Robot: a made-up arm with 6 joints.
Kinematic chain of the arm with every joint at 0, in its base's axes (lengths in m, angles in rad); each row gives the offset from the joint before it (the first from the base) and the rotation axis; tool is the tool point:
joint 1: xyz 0 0 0.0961 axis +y
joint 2: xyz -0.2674 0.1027 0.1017 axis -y
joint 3: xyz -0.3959 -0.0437 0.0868 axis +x
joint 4: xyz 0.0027 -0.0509 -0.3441 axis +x
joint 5: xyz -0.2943 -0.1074 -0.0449 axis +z
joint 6: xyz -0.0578 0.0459 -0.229 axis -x
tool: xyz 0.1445 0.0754 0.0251
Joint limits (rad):
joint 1: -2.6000..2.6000
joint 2: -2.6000..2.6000
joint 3: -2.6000..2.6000
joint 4: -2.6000..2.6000
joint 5: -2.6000..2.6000
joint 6: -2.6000..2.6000
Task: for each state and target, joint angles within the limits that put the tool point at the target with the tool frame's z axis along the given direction. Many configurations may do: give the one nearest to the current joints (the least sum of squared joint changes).
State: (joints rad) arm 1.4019 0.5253 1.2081 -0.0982 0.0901 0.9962
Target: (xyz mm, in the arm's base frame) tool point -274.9 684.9 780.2 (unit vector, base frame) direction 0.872 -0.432 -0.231
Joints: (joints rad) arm 1.6493 0.5017 1.3058 0.1109 -0.7379 1.0071
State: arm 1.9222 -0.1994 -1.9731 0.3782 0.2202 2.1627
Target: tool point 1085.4 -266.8 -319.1 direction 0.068 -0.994 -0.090
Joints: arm 2.5897 -0.2109 -2.4713 0.0393 0.0496 2.3875
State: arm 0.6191 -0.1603 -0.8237 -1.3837 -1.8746 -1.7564
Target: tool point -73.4 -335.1 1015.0 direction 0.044 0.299 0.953
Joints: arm 0.9357 -0.4018 -0.8815 -1.1536 -1.1881 -1.4207
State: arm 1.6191 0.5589 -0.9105 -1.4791 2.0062 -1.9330
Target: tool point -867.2 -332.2 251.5 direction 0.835 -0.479 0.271
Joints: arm 0.6966 0.9833 -0.9333 -1.6571 1.9943 -1.8454
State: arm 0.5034 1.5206 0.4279 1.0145 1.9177 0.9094
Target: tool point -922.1 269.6 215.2 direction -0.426 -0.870 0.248
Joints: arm 1.2470 0.9323 0.0626 1.1201 2.0212 0.5648
